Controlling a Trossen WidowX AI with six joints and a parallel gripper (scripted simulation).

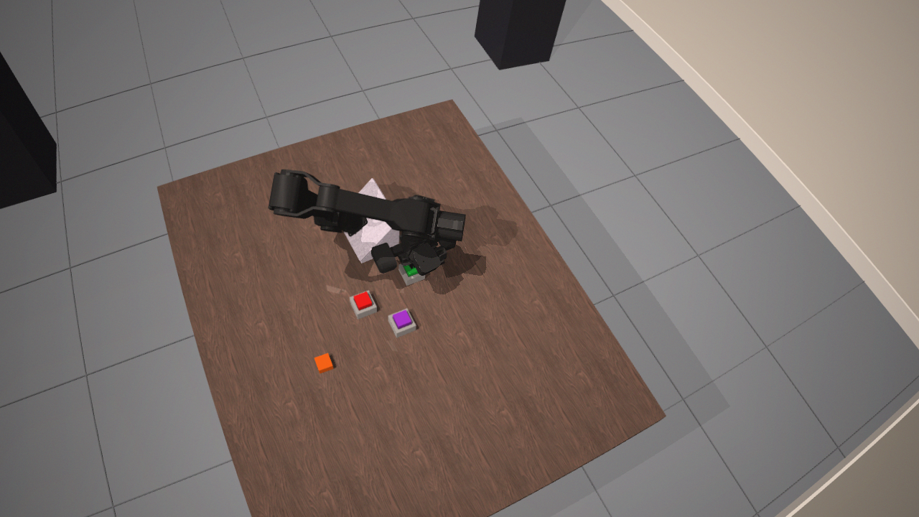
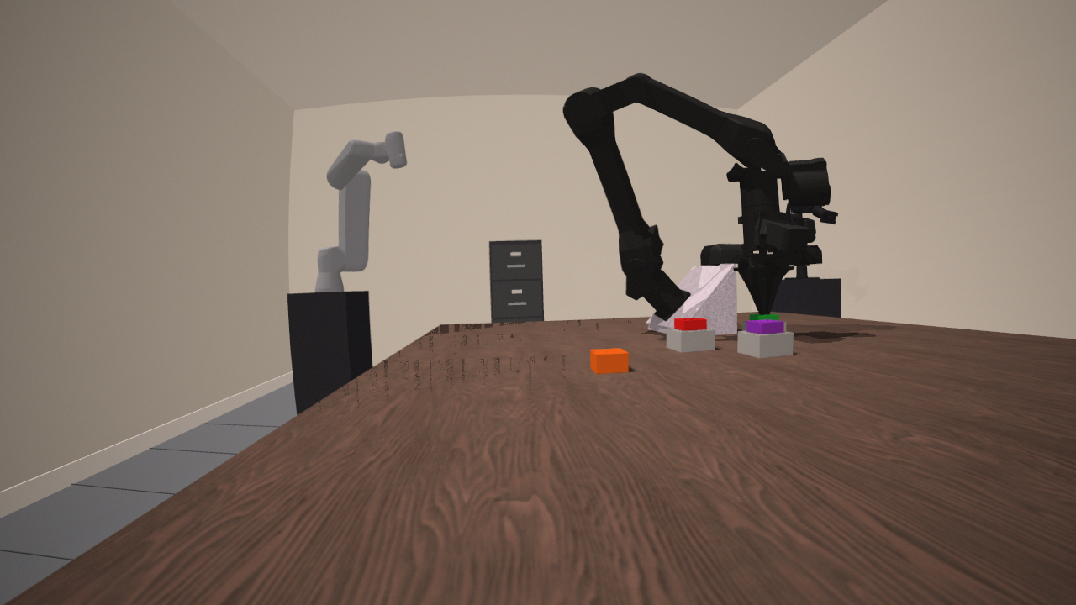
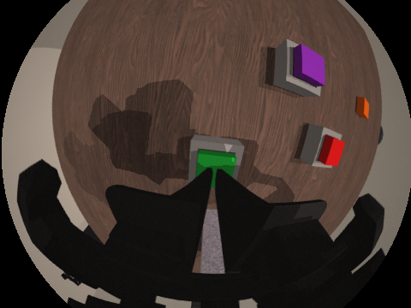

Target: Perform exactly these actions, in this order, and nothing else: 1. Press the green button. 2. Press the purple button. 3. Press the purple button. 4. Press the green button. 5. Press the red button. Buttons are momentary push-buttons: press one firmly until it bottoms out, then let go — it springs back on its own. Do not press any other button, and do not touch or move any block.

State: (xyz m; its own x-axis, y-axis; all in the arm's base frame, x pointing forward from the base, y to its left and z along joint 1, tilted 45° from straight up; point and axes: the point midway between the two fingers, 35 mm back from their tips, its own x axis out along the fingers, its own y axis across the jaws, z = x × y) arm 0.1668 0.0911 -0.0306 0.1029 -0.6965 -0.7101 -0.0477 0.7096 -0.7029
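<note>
The green button lies 10 mm below my gripper tip. Also, from my gripper tip: red button 140 mm to the right, 40 mm ahead; then purple button 120 mm ahead, 70 mm to the right; then orange block 270 mm to the right, 150 mm ahead, 30 mm below.
</note>
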